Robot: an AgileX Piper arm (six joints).
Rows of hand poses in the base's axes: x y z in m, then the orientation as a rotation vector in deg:
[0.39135 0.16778 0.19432 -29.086 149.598 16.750]
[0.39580 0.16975 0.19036 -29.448 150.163 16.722]
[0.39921 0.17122 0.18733 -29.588 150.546 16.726]
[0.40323 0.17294 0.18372 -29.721 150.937 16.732]
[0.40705 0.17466 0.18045 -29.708 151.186 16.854]
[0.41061 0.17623 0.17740 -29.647 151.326 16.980]
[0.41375 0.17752 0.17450 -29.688 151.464 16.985]
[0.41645 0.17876 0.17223 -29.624 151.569 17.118]
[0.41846 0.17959 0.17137 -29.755 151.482 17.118]
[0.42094 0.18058 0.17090 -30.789 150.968 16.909]
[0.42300 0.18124 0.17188 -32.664 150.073 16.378]
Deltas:
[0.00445 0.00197 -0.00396 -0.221 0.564 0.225]
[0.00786 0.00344 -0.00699 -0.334 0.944 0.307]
[0.01188 0.00516 -0.01060 -0.446 1.331 0.384]
[0.01570 0.00688 -0.01387 -0.420 1.596 0.385]
[0.01926 0.00845 -0.01692 -0.356 1.754 0.358]
[0.02240 0.00974 -0.01982 -0.392 1.891 0.381]
[0.02510 0.01098 -0.02209 -0.315 2.016 0.355]
[0.02711 0.01181 -0.02295 -0.321 1.943 0.451]
[0.02959 0.01280 -0.02342 -0.546 1.488 1.164]
[0.03165 0.01346 -0.02244 -1.070 0.681 2.436]

